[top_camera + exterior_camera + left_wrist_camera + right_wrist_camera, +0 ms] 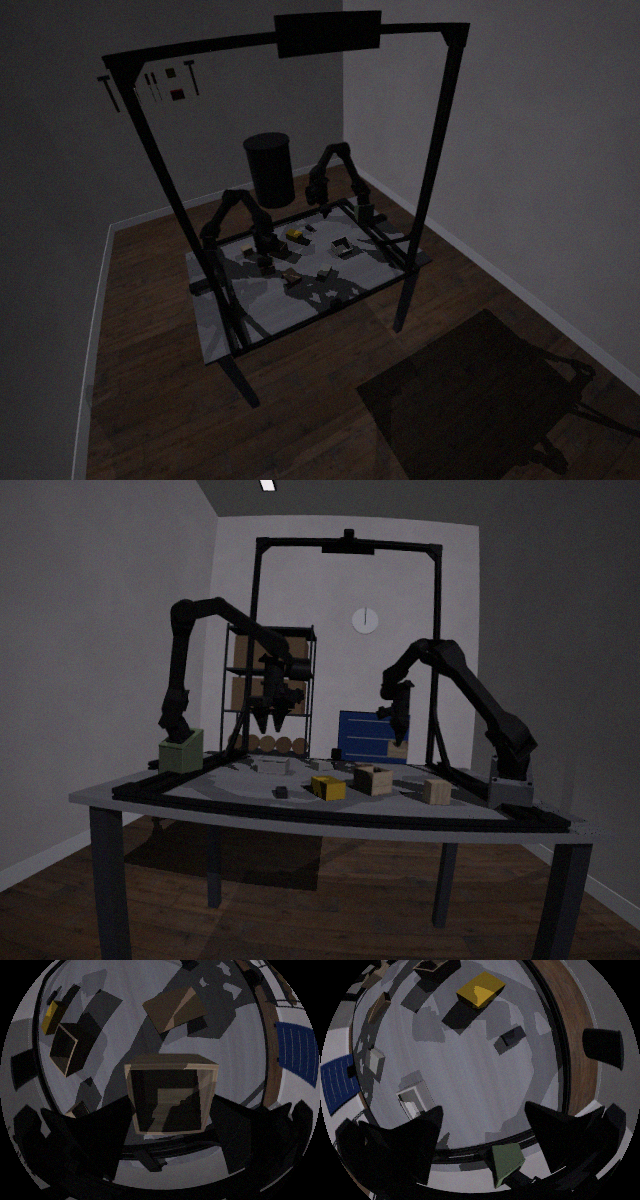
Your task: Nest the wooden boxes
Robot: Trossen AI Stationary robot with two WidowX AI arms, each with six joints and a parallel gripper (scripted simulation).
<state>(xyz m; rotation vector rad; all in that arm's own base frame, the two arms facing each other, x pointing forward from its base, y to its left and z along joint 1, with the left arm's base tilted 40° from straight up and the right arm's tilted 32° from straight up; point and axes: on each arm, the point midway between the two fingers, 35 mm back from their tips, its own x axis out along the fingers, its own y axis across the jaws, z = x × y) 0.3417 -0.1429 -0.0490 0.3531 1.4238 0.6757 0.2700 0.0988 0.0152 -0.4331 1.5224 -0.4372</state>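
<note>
Right now the dark block is 9 cm ahead of my right hand, 7 cm to the left of it and 18 cm below it. Also, from my right hand: yellow block: 4 cm ahead, 18 cm to the left, 16 cm below; brown block: 26 cm behind, 28 cm to the left, 17 cm below; pale block: 29 cm behind, 12 cm to the left, 17 cm below.
</note>
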